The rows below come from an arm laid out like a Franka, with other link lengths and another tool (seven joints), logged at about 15 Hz.
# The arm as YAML. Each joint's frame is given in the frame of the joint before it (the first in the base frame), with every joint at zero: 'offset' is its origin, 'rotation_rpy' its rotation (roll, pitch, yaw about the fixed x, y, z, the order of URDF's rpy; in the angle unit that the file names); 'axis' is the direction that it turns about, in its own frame. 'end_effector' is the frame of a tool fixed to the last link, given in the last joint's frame.
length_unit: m
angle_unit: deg
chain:
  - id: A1
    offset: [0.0, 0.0, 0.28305]
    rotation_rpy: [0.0, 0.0, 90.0]
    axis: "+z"
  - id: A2
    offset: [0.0, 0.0, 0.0]
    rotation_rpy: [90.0, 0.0, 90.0]
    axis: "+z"
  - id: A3
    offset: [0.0, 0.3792, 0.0]
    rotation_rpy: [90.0, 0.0, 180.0]
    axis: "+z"
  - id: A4
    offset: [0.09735, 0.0, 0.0]
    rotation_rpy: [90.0, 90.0, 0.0]
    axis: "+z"
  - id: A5
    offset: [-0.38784, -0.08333, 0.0]
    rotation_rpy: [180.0, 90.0, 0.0]
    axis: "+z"
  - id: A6
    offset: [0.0, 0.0, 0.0]
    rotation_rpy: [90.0, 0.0, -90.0]
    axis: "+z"
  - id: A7
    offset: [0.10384, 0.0, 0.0]
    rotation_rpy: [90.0, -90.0, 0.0]
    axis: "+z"
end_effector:
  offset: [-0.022, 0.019, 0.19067]
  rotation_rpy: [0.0, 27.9, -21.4]
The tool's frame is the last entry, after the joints.
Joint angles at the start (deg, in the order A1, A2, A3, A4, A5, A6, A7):
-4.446 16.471 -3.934 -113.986 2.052 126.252 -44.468
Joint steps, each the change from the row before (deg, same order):
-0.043 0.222 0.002 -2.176 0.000 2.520 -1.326
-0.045 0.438 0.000 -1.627 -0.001 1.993 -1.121
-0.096 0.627 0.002 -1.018 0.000 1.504 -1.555
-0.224 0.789 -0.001 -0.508 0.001 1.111 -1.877
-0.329 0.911 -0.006 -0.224 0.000 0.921 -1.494
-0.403 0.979 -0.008 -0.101 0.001 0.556 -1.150
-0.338 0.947 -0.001 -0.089 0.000 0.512 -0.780
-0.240 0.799 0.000 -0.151 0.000 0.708 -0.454
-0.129 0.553 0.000 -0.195 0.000 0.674 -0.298
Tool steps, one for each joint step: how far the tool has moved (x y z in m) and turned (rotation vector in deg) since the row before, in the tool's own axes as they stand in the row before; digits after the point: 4 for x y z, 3 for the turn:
-0.0109 0.0039 0.0118 0.563 0.140 -1.083
-0.0095 0.0032 0.0110 0.397 -0.036 -0.952
-0.0068 0.0029 0.0101 0.564 -0.102 -1.316
-0.0041 0.0035 0.0097 0.655 -0.150 -1.499
-0.0028 0.0040 0.0097 0.427 -0.180 -1.071
-0.0034 0.0048 0.0098 0.163 -0.483 -0.739
-0.0036 0.0040 0.0093 0.033 -0.487 -0.473
-0.0031 0.0027 0.0080 -0.002 -0.218 -0.235
-0.0025 0.0016 0.0058 0.024 -0.059 -0.171

